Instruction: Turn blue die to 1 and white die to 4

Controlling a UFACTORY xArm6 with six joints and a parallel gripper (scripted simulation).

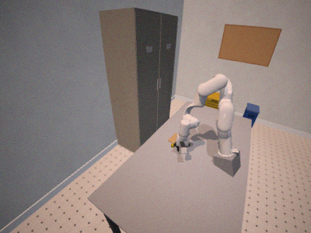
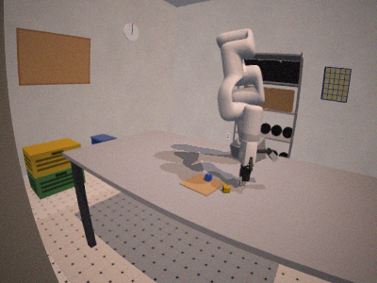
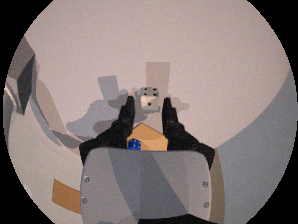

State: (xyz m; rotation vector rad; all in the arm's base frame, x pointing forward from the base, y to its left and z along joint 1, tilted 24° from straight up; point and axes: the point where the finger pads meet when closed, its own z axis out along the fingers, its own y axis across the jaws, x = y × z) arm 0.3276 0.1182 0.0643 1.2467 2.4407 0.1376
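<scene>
Right now my hand is 40 mm above the white die. The rest, counted from my hand: blue die (60 mm ahead, 140 mm to the right, 30 mm below); then yellow die (90 mm ahead, 40 mm to the right, 40 mm below); then tan mat (100 mm ahead, 140 mm to the right, 50 mm below).
</scene>
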